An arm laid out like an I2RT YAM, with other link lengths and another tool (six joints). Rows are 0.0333 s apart.
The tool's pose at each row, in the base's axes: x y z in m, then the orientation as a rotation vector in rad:
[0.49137 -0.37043 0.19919 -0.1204 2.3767 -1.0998]
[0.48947 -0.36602 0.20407 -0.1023 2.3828 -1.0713]
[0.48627 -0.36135 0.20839 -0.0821 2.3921 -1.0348]
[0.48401 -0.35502 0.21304 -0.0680 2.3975 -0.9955]
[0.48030 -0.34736 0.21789 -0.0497 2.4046 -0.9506]
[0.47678 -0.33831 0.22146 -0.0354 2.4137 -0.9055]
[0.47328 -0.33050 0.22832 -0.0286 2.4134 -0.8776]
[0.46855 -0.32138 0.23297 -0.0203 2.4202 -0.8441]
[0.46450 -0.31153 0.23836 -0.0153 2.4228 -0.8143]
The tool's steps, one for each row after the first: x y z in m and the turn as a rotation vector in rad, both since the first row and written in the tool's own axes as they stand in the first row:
[-0.00164 -0.00088 -0.00659 -0.0166 0.0005 0.0197]
[-0.00201 -0.00135 -0.01368 -0.0390 0.0020 0.0424]
[-0.00379 -0.00083 -0.02164 -0.0631 -0.0019 0.0630]
[-0.00479 0.00024 -0.03133 -0.0909 -0.0043 0.0876]
[-0.00582 0.00320 -0.04119 -0.1203 -0.0055 0.1088]
[-0.00787 0.00292 -0.05196 -0.1371 -0.0117 0.1222]
[-0.00833 0.00498 -0.06304 -0.1596 -0.0125 0.1362]
[-0.00988 0.00708 -0.07468 -0.1791 -0.0167 0.1480]

